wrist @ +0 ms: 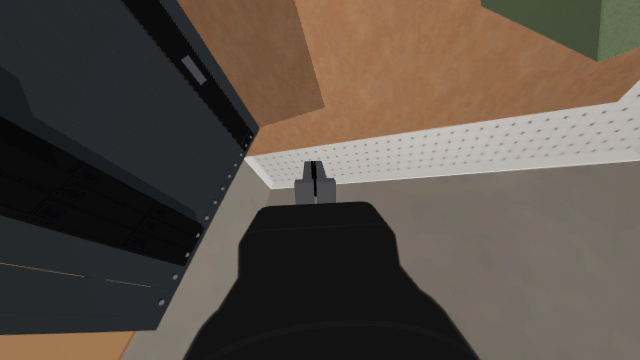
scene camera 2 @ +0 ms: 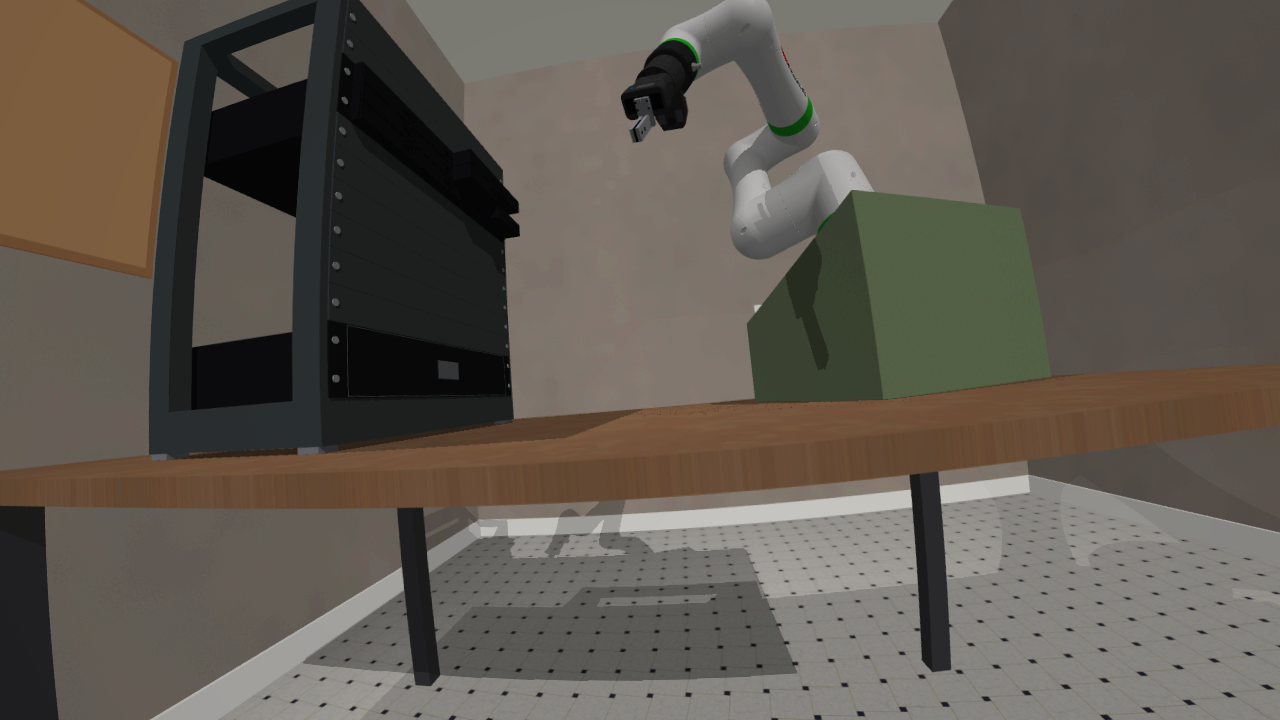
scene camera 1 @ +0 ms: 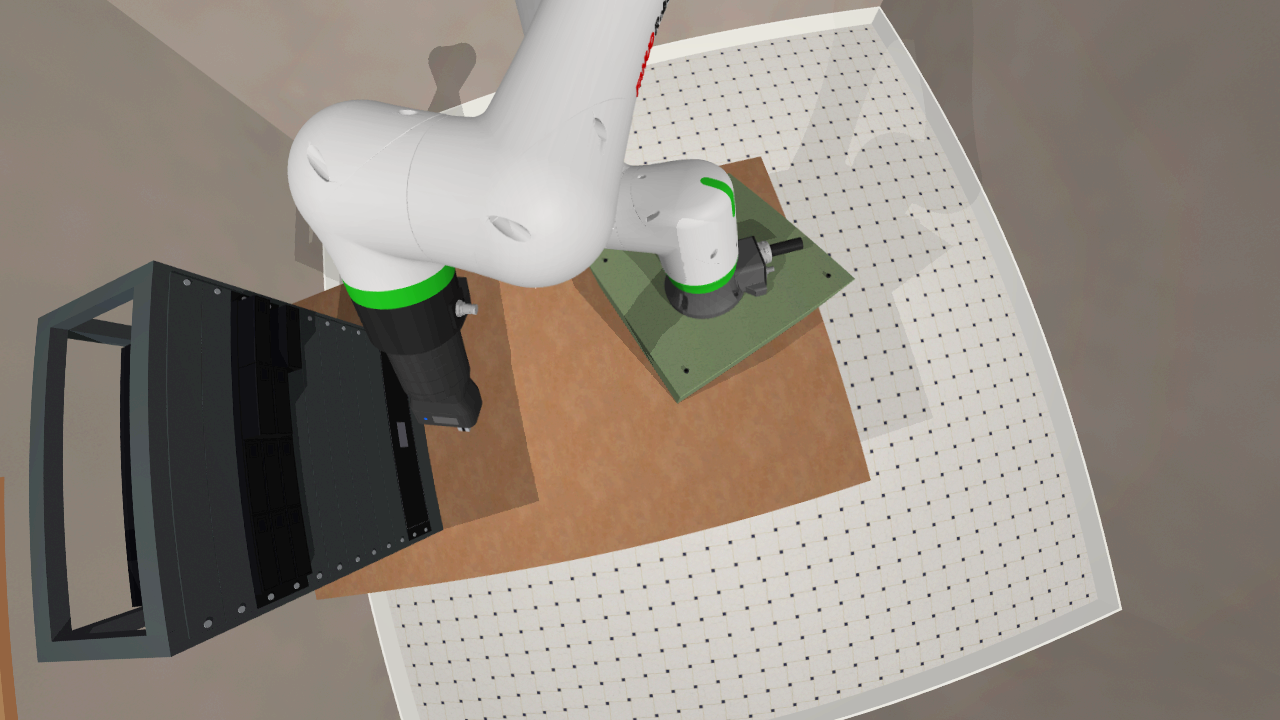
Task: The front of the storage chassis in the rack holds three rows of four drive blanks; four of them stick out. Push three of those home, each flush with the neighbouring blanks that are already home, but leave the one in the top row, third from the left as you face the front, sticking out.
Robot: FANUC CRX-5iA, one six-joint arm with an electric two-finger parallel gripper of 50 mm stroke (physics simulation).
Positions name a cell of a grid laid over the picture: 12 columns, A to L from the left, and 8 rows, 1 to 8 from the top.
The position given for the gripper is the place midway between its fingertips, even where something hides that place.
In view: the gripper (scene camera 1: E5) and a rack (scene camera 2: D4).
The rack shows as well in the wrist view (wrist: C4) and in scene camera 1 (scene camera 1: C6). The gripper shows as well in the wrist view (wrist: F4) and in scene camera 2 (scene camera 2: F2).
